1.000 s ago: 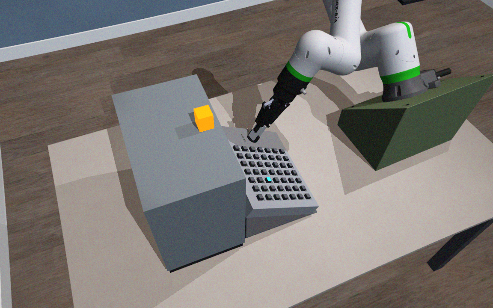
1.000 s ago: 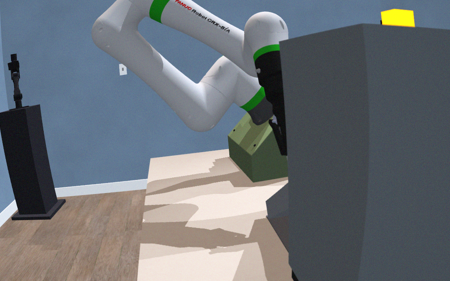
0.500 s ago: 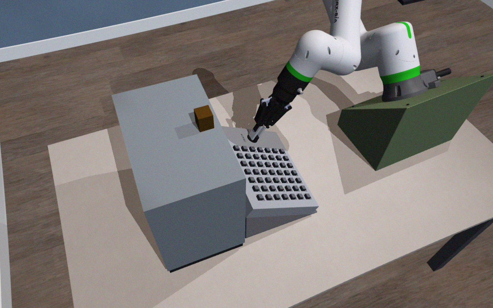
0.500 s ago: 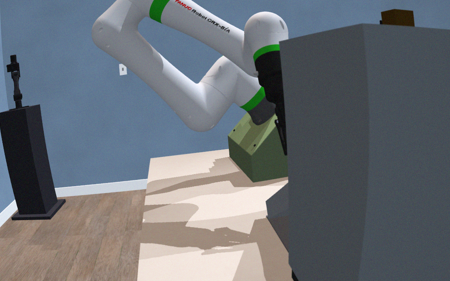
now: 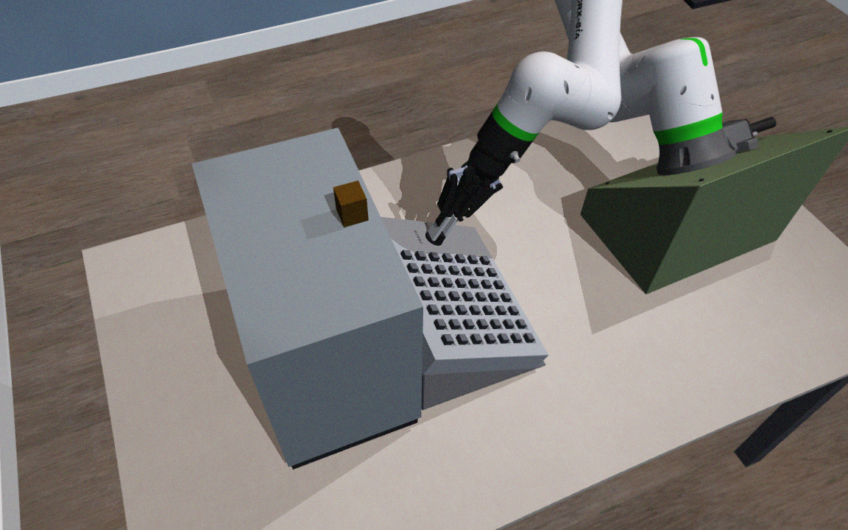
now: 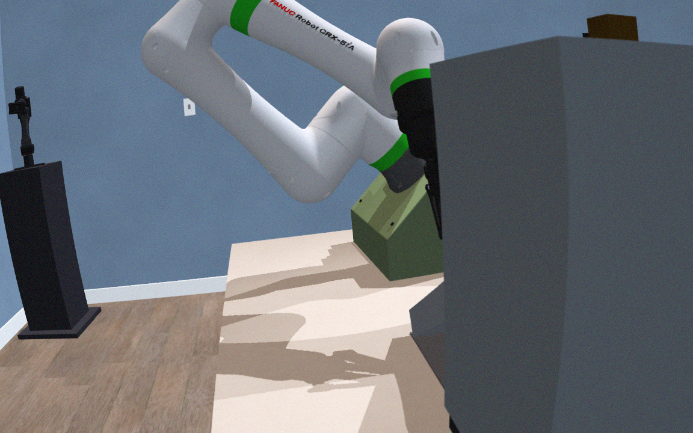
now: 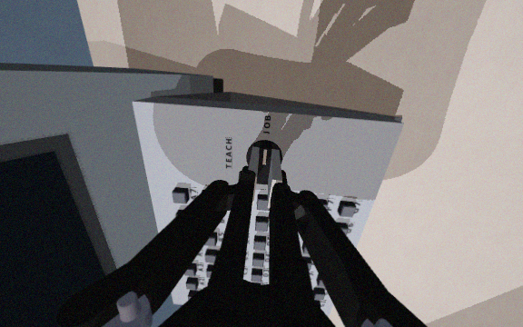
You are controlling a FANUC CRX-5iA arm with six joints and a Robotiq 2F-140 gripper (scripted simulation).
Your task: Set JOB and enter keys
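The selector knob lies 1 cm ahead of my hand, 1 cm to the right of it and 2 cm below it. The rest, counted from my hand: C5 key 4 cm ahead, 13 cm to the left, 1 cm below.
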